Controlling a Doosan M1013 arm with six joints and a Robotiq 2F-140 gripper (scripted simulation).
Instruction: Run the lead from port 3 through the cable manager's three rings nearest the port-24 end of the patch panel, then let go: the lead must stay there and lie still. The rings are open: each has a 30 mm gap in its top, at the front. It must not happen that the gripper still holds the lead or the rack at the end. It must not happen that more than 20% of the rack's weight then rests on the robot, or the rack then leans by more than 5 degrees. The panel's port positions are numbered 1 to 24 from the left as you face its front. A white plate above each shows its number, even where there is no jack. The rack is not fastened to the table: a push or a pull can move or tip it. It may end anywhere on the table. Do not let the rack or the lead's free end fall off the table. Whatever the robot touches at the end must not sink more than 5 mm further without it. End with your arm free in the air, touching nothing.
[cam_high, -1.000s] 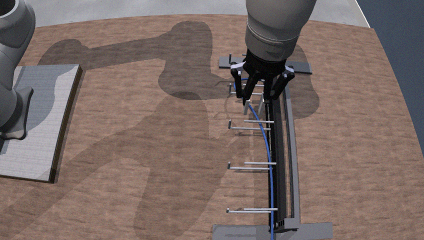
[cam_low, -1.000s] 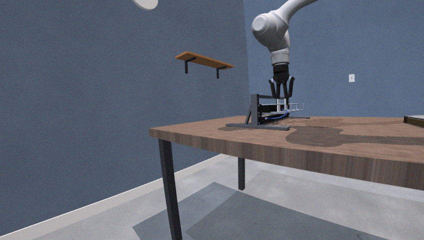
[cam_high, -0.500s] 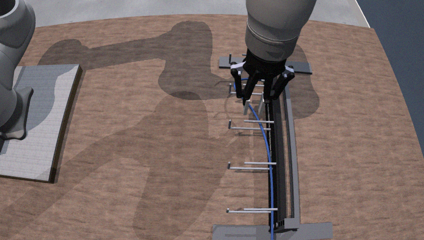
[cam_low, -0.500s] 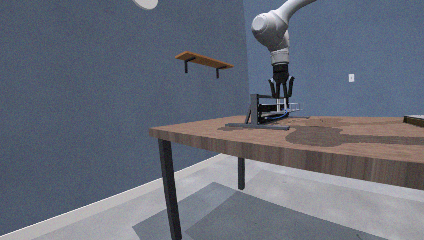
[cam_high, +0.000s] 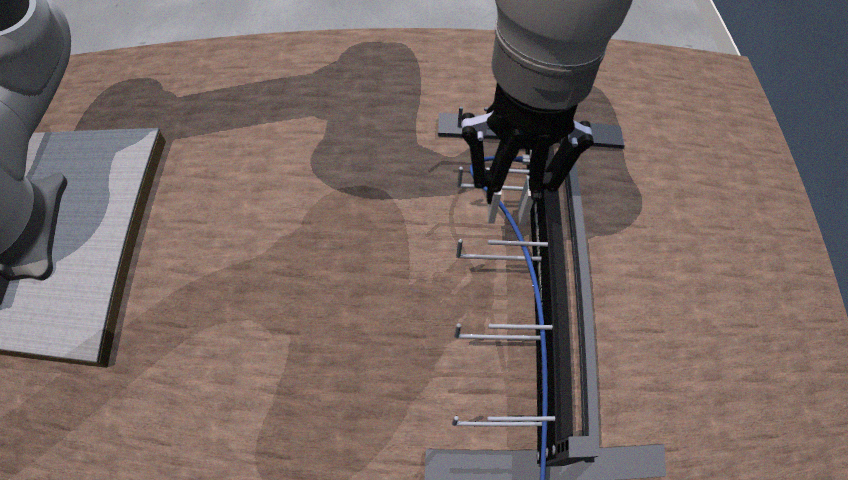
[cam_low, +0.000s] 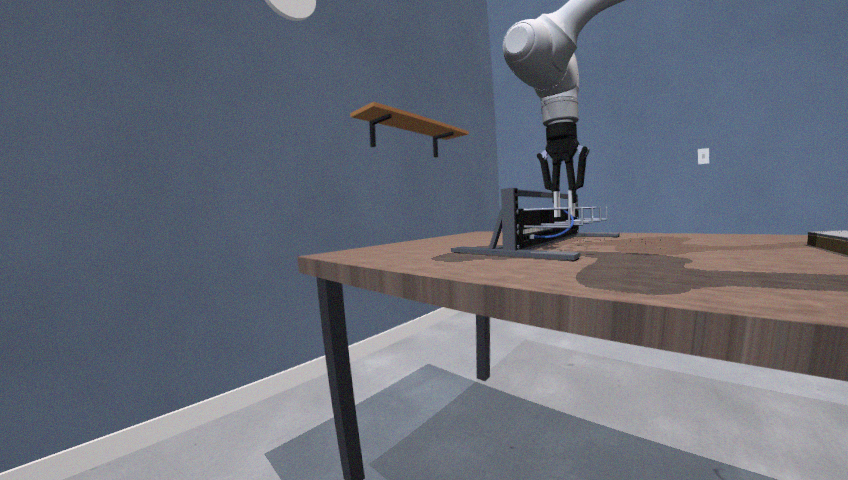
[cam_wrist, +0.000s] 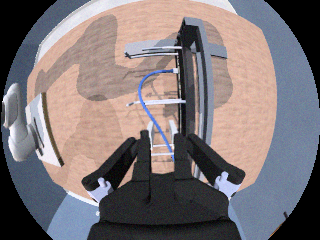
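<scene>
Now: hand 50 mm short of the rack, 60 mm to the left of it and 40 mm above it.
</scene>
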